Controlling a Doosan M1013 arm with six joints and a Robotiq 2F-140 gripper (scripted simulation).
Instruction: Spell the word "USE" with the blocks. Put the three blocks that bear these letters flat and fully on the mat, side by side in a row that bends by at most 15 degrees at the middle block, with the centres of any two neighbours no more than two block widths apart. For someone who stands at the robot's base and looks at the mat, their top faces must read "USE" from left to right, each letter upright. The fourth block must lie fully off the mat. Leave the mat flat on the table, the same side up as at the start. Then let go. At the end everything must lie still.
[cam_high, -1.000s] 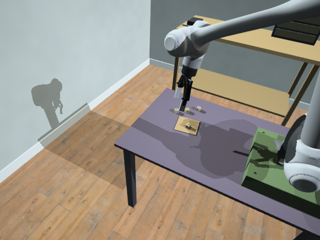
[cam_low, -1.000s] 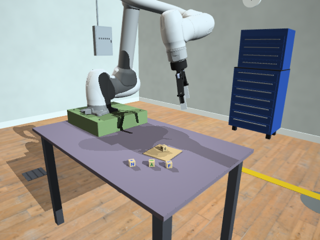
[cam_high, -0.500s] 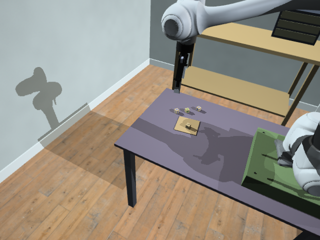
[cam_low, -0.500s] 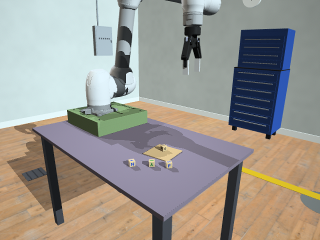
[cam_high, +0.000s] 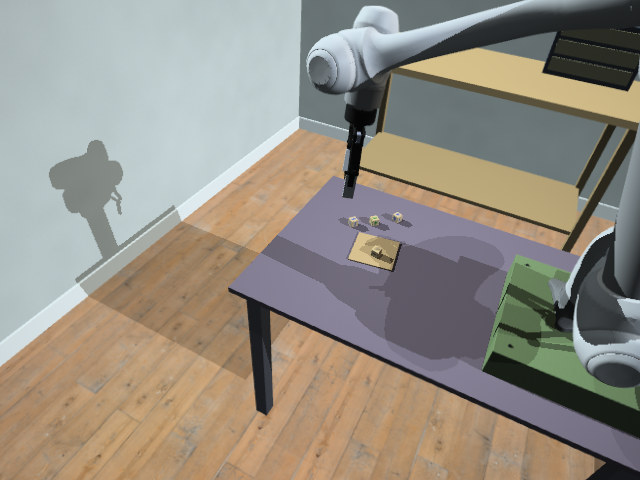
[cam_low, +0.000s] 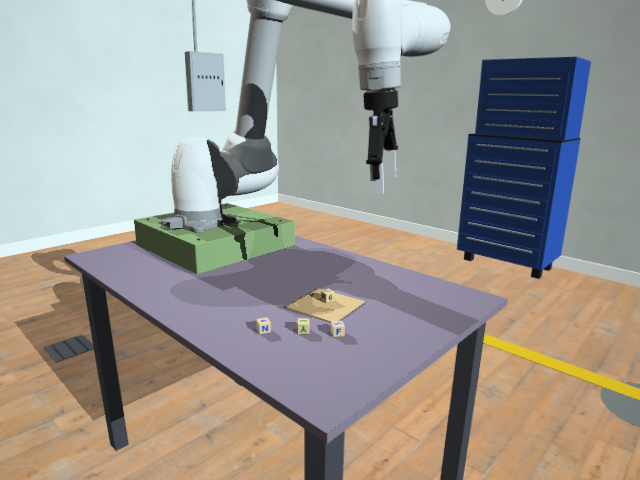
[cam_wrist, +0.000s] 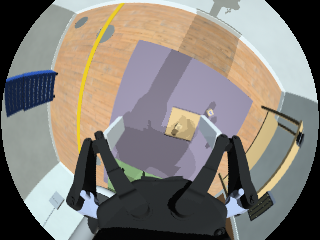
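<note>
The block lies 290 mm below my hand, 280 mm to the right of it and 140 mm behind it.
</note>
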